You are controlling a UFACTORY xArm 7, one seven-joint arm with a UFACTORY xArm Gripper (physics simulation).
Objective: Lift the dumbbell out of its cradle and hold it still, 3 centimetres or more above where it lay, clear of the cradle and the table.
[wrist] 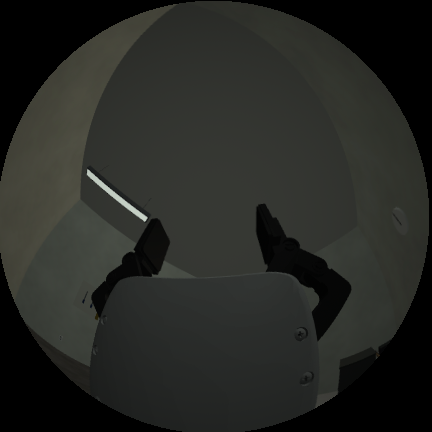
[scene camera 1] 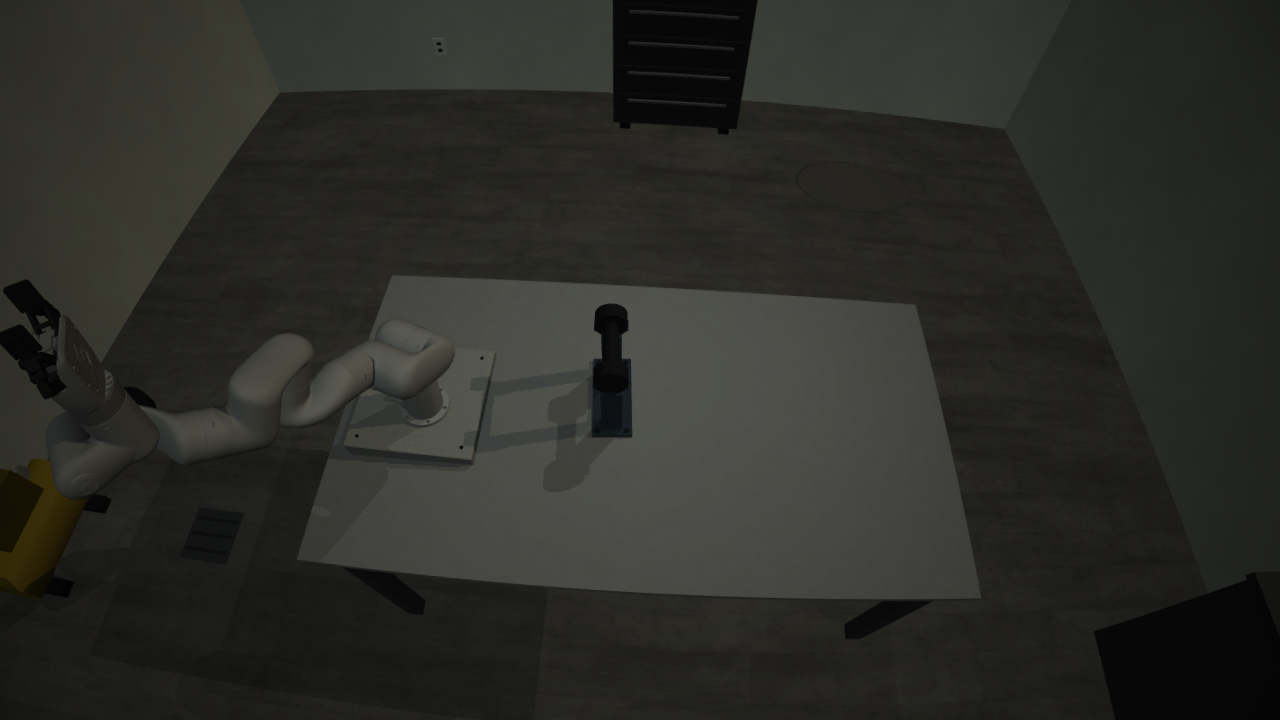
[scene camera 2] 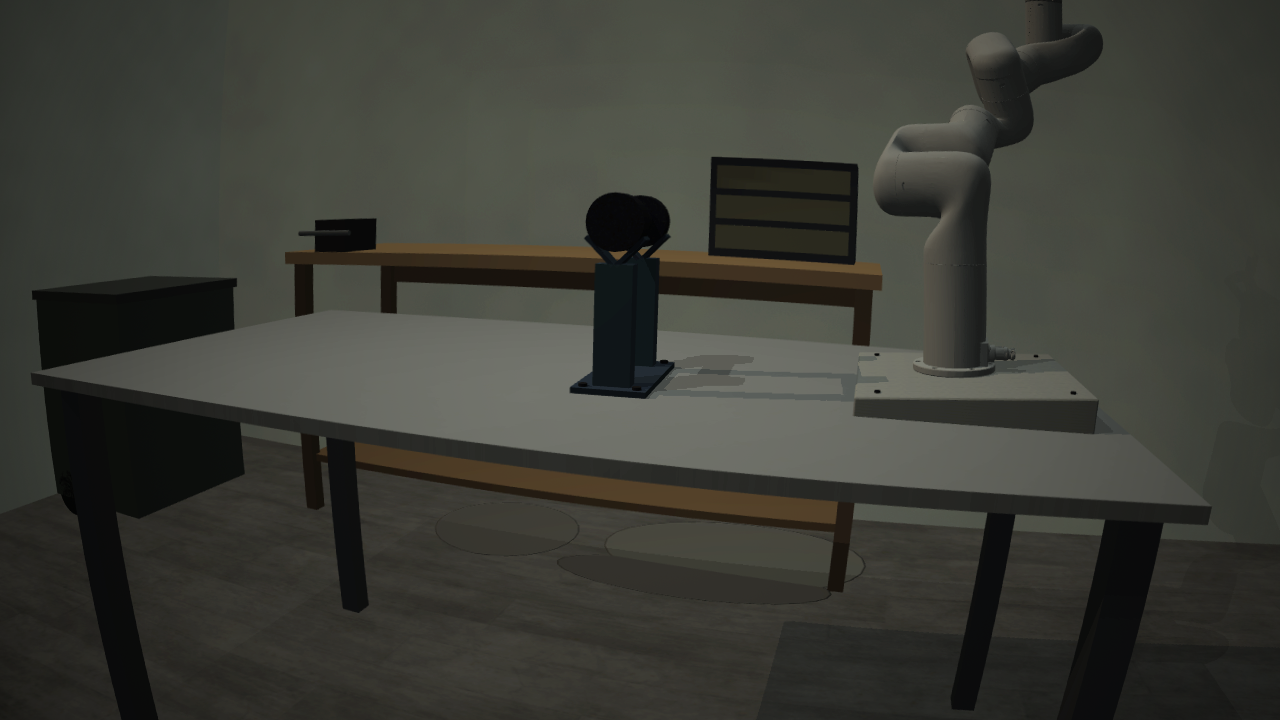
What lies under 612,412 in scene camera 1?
A dark blue cradle.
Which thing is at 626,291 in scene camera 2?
A dark blue cradle.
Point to a black dumbbell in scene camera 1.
At 610,376
